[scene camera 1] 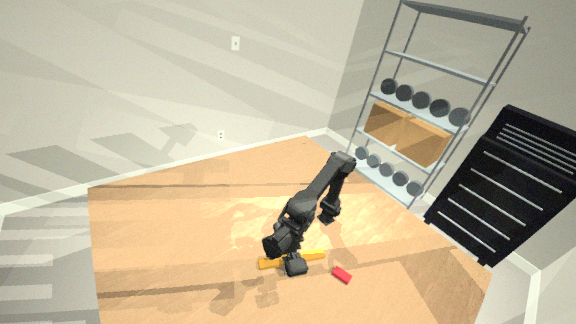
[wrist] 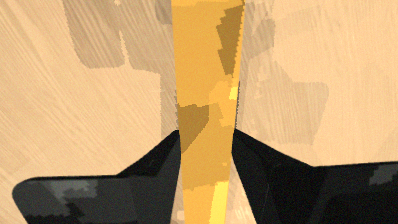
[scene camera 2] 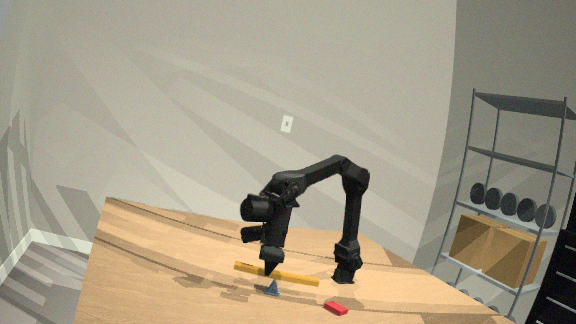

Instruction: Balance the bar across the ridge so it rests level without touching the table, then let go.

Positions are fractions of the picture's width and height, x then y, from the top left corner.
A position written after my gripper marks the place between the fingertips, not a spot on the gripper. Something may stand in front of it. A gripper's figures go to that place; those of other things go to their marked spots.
Labels:
My gripper (wrist: 0.52, 0.60): 12 cm from the lens. A yellow bar (wrist: 0.52, 0.22) is 9 cm from the lens.

